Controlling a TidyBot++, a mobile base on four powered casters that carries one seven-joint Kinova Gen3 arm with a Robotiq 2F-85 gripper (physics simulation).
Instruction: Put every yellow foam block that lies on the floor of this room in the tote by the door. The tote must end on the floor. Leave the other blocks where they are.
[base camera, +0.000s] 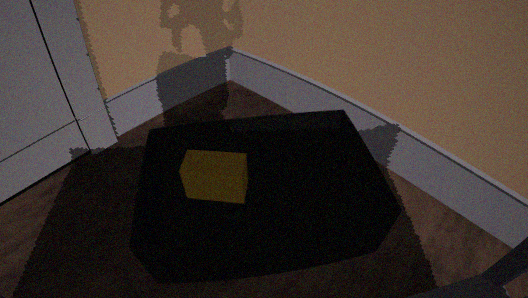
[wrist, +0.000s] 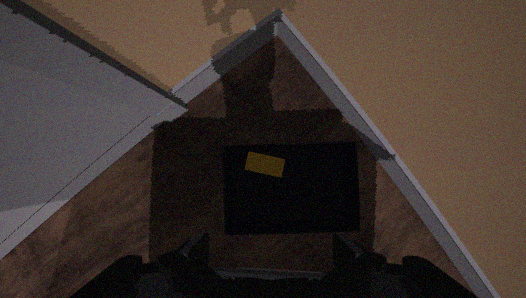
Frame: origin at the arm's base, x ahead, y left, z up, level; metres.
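Seen in the pictures: gripper, fingertip midpoint: (wrist: 270, 248).
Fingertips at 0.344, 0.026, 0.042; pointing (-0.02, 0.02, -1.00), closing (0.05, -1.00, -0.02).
Note:
A point is followed by its place in that frame, as x, y, z.
A black tote (base camera: 320, 215) @[0.328, -0.102, -0.394] (wrist: 320, 205) @[0.287, -0.102, -0.394] stands on the floor in the room's corner. A yellow foam block (base camera: 215, 176) @[0.367, 0.043, -0.338] (wrist: 265, 164) @[0.391, 0.045, -0.334] shows inside the tote's outline, towards its back left, turned slightly in the wrist view. The tote's inside is too dark to tell exactly how the block rests. My gripper (wrist: 270, 248) @[0.343, 0.026, 0.042] is open, its two fingers wide apart at the bottom of the wrist view, with nothing between them. It is above the near side of the tote, apart from the block.
Two tan walls with pale baseboards (base camera: 300, 95) @[0.579, -0.113, -0.348] (wrist: 330, 80) @[0.594, -0.100, -0.317] meet behind the tote. A grey-white door or panel (base camera: 40, 90) @[0.473, 0.356, -0.224] (wrist: 65, 110) @[0.467, 0.363, -0.118] is at the left. The right baseboard runs close beside the tote. A dark shadow lies on the brown floor (base camera: 40, 225) @[0.316, 0.371, -0.397] (wrist: 100, 215) @[0.218, 0.520, -0.397] around the tote.

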